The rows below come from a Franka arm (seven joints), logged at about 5 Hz.
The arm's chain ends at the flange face. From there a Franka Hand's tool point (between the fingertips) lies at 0.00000 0.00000 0.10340 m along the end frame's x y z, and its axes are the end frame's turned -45 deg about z.
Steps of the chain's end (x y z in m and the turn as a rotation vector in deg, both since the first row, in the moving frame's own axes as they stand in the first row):
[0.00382, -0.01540, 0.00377, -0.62, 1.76, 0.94]
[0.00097, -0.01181, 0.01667, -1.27, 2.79, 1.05]
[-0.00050, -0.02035, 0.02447, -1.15, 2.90, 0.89]
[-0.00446, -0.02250, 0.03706, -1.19, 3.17, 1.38]
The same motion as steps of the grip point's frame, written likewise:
[0.01502, -0.00514, 0.00372, -1.68, 0.81, 0.94]
[0.01093, -0.00247, 0.01652, -2.87, 1.07, 1.05]
[0.01623, -0.00956, 0.02432, -2.86, 1.24, 0.89]
[0.01521, -0.01347, 0.03688, -3.08, 1.40, 1.38]

